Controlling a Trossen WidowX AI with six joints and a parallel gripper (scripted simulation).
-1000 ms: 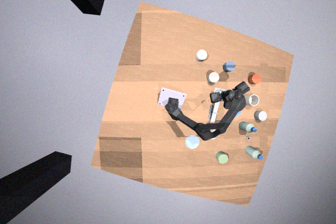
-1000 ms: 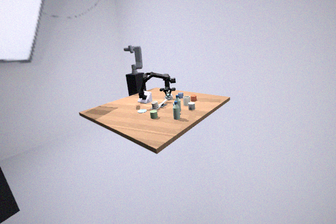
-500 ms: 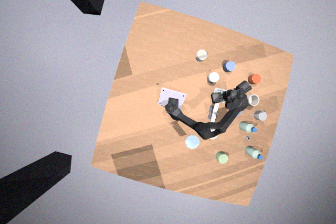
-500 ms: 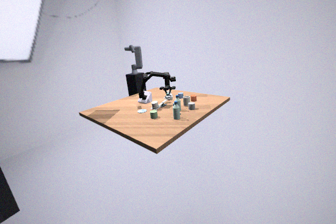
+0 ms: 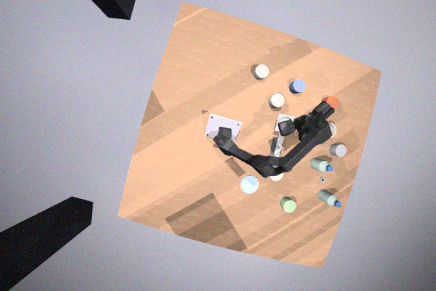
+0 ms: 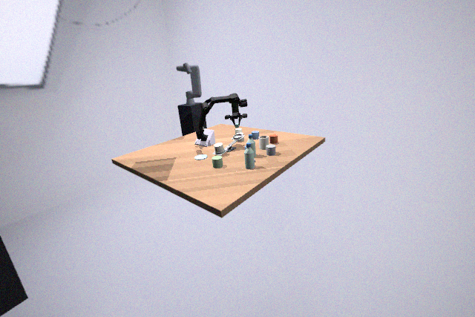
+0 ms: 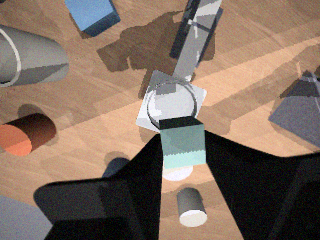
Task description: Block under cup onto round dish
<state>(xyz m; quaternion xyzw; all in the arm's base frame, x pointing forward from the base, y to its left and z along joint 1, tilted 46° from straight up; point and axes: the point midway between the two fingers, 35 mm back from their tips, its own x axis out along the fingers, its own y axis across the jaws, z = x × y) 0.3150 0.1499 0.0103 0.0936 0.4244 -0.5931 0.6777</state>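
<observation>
Right now my gripper tip is 110 mm past the round light-blue dish, 360 mm to the left of it and 170 mm above it. Also, from my gripper tip: blue block (160 mm ahead, 90 mm to the right, 150 mm below); balance beam (120 mm to the right, 130 mm below); blue cylinder (40 mm ahead, 240 mm to the left, 130 mm below).
</observation>
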